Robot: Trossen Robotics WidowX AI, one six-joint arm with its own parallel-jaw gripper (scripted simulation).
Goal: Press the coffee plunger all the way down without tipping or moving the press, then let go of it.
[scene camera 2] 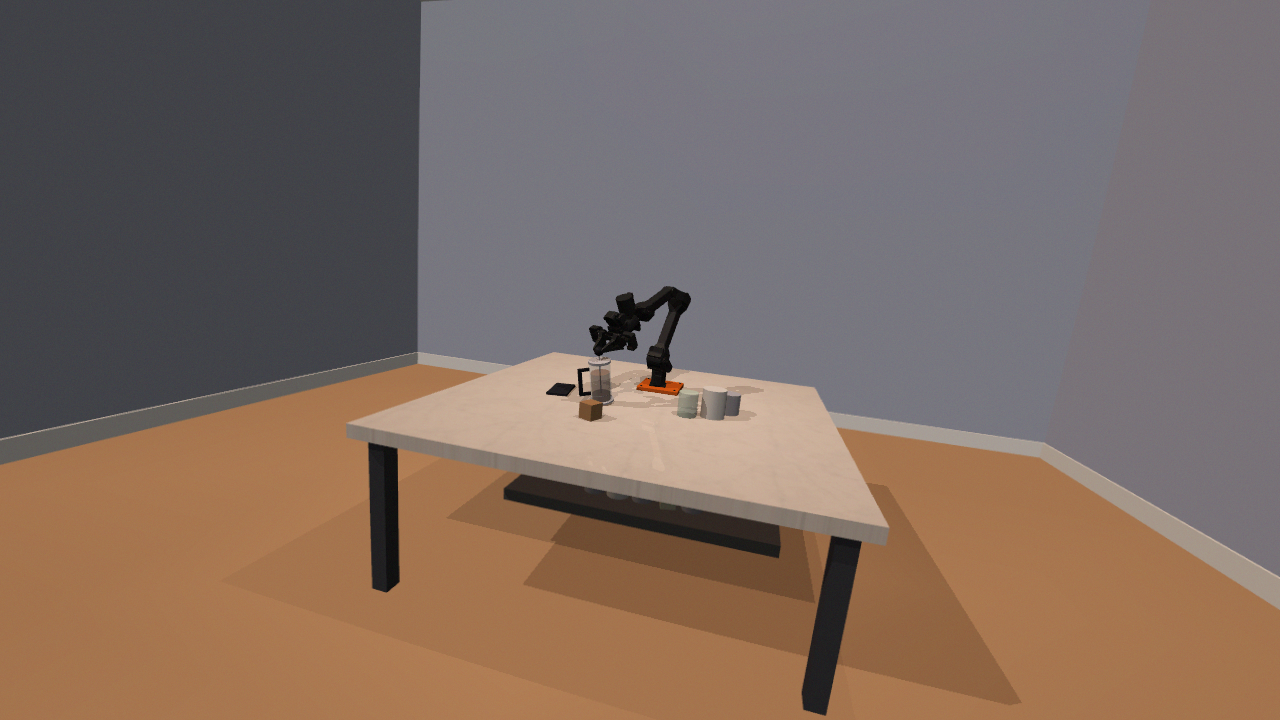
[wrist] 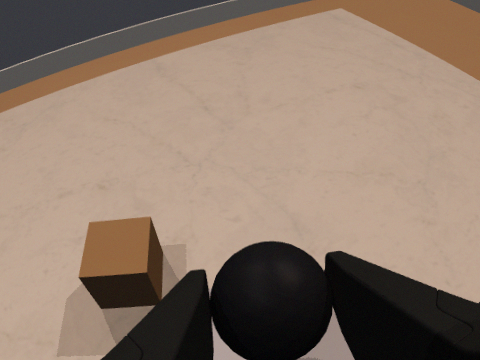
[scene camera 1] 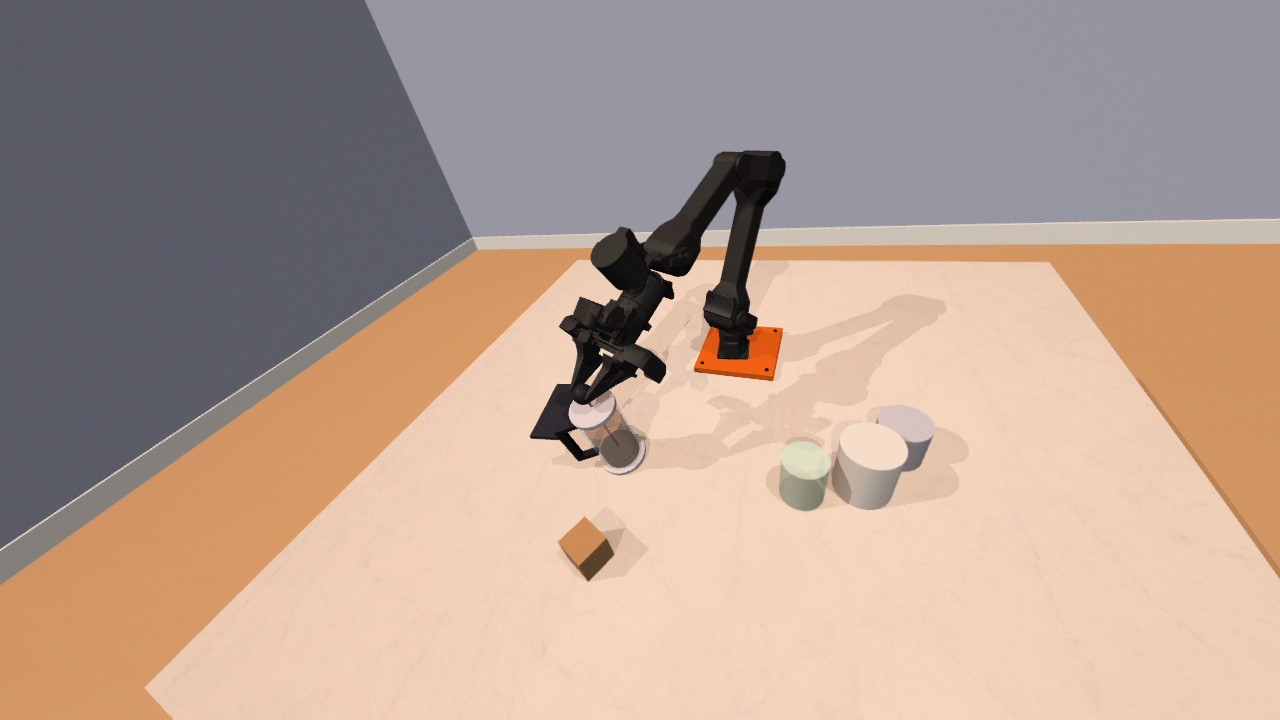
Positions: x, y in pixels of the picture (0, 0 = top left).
Labels:
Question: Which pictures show my gripper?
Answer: Scene camera 2, the wrist view and scene camera 1: all of them.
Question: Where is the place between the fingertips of my gripper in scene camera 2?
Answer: At 597, 350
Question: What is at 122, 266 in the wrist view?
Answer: A brown cube.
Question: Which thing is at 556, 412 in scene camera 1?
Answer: A black flat pad.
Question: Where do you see a glass coffee press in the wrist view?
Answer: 269, 293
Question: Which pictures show the glass coffee press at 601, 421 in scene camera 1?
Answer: Scene camera 2, the wrist view and scene camera 1: all of them.

